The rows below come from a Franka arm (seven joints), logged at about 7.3 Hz.
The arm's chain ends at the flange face. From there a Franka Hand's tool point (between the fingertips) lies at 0.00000 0.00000 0.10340 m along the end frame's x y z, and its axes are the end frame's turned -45 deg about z.
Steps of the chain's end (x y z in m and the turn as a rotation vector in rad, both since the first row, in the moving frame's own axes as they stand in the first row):
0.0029 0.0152 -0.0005 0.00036 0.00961 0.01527
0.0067 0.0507 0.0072 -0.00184 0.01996 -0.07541
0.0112 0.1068 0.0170 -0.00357 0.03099 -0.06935
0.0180 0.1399 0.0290 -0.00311 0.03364 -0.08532
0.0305 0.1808 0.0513 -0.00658 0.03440 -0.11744
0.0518 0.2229 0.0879 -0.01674 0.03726 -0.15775
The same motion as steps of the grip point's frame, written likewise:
-0.0080 0.0135 -0.0005 -0.00654 0.00705 0.01527
-0.0297 0.0421 0.0072 -0.01541 0.01281 -0.07541
-0.0655 0.0859 0.0169 -0.02444 0.01939 -0.06935
-0.0839 0.1142 0.0289 -0.02599 0.02159 -0.08532
-0.1041 0.1523 0.0512 -0.02898 0.01967 -0.11744
-0.1192 0.1981 0.0878 -0.03818 0.01451 -0.15775

